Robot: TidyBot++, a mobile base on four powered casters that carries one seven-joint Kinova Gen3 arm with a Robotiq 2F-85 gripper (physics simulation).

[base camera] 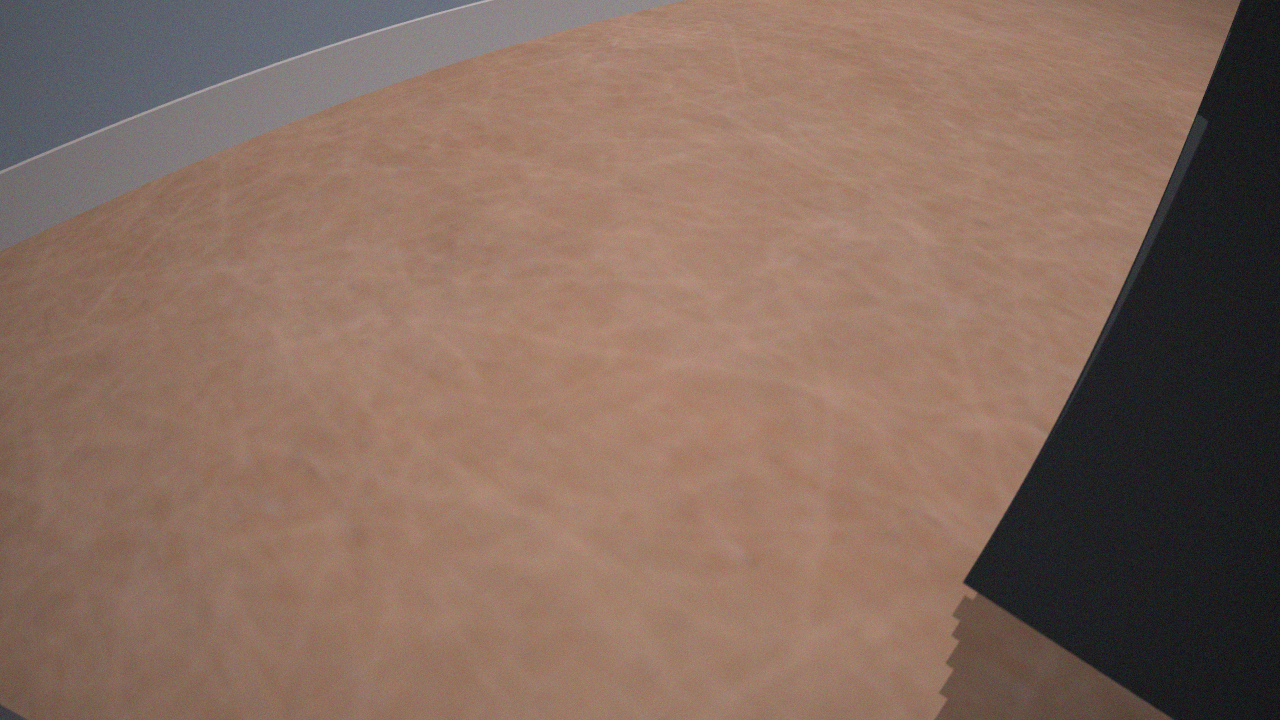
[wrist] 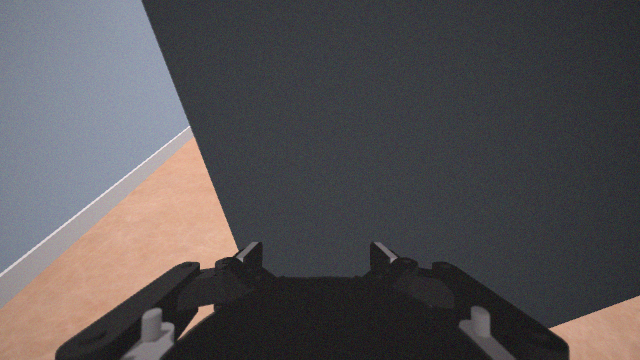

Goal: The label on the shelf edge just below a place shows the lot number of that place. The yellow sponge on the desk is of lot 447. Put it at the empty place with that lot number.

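Places are measured from the arm's base along level axes (x ahead, y left, z up), in metres.
Pixels of known places: gripper, fingertip midpoint: [wrist: 316, 254].
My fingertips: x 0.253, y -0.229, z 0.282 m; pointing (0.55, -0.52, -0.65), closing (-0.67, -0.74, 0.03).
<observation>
Behind a point stands the place of what it marks.
My gripper [wrist: 316, 254] @[y -0.229, x 0.253, z 0.282 m] is open and shows at the bottom of the wrist view, with nothing between its fingertips. A large dark flat panel [wrist: 400, 135] @[y -0.259, x 0.232, z 0.383 m] [base camera: 1181, 429] @[y -0.218, x 0.269, z -0.230 m] fills much of the wrist view beyond the fingers and stands at the right edge of the base camera view. I cannot tell whether it belongs to the shelf or to the desk. The yellow sponge, the lot labels and the empty place do not show in either view.
A blue-grey wall [base camera: 179, 62] @[y 0.630, x 0.909, z -0.262 m] [wrist: 75, 100] @[y 0.011, x 1.591, z 0.106 m] with a pale baseboard [base camera: 295, 80] @[y 0.521, x 1.009, z -0.338 m] [wrist: 100, 207] @[y 0.156, x 1.412, z -0.347 m] runs along the left in both views. Brown floor [base camera: 537, 358] @[y 0.087, x 0.489, z -0.397 m] [wrist: 165, 215] @[y -0.063, x 1.212, z -0.396 m] lies between the baseboard and the dark panel. A shadow falls on the floor at the panel's lower corner in the base camera view.
</observation>
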